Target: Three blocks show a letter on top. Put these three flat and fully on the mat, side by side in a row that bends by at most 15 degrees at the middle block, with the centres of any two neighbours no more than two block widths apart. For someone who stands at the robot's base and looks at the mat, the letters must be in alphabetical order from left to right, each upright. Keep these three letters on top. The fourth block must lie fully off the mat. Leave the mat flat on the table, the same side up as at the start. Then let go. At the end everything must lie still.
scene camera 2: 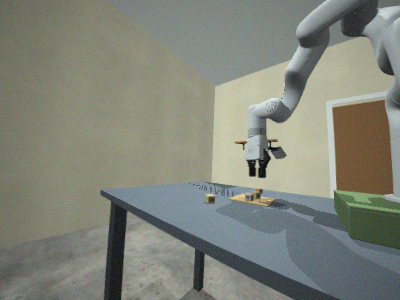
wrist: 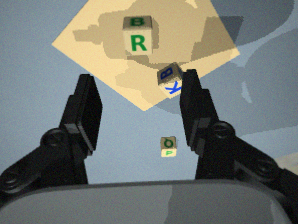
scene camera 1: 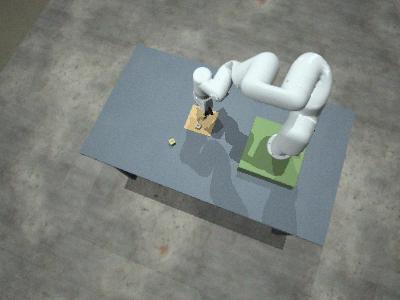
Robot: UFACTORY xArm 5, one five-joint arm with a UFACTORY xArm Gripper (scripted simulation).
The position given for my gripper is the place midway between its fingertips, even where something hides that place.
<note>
I see my gripper (scene camera 2: 257,177) and a mat (wrist: 201,42).
My gripper shows as well in the wrist view (wrist: 139,88).
</note>
